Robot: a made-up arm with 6 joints.
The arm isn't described. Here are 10 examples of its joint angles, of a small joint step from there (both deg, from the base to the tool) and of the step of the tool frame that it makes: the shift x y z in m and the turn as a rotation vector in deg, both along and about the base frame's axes.
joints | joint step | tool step
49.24 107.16 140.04 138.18 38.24 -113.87 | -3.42 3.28 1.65 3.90 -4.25 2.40 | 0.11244 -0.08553 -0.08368 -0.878 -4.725 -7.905
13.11 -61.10 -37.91 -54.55 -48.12 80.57 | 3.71 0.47 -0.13 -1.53 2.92 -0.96 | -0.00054 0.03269 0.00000 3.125 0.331 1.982
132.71 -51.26 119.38 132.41 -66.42 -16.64 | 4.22 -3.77 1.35 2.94 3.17 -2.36 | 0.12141 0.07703 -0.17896 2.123 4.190 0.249
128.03 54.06 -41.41 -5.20 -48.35 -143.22 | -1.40 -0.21 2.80 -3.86 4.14 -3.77 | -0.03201 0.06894 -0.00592 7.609 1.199 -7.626
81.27 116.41 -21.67 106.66 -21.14 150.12 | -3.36 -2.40 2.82 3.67 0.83 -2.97 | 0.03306 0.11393 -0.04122 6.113 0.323 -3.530
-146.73 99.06 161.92 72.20 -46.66 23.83 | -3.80 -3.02 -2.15 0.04 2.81 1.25 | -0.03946 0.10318 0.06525 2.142 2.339 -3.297
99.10 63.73 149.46 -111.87 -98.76 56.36 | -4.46 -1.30 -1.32 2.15 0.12 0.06 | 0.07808 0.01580 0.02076 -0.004 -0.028 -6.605
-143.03 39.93 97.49 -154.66 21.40 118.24 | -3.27 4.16 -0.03 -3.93 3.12 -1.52 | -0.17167 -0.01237 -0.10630 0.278 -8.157 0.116
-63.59 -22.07 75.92 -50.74 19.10 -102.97 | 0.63 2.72 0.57 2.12 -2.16 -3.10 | 0.04232 -0.08926 0.03138 1.458 3.365 1.179
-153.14 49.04 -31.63 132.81 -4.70 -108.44 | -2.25 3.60 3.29 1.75 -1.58 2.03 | -0.05756 0.03453 -0.05196 1.398 1.386 1.269
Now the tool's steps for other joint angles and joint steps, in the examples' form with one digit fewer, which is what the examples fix.
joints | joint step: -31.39 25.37 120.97 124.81 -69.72 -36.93 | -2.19 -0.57 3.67 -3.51 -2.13 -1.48
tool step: -0.0963 0.0430 -0.0318 -3.13 -5.80 1.91
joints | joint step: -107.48 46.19 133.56 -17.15 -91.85 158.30 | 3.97 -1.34 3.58 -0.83 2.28 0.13
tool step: 0.0985 0.1087 0.0213 -7.03 1.36 4.80
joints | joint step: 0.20 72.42 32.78 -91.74 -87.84 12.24 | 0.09 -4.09 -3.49 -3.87 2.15 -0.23
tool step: -0.0089 0.0041 0.0860 1.65 -0.23 -4.02
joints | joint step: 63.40 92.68 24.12 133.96 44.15 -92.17 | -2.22 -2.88 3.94 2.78 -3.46 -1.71
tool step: 0.1382 0.0922 0.1311 5.83 -7.12 -2.21
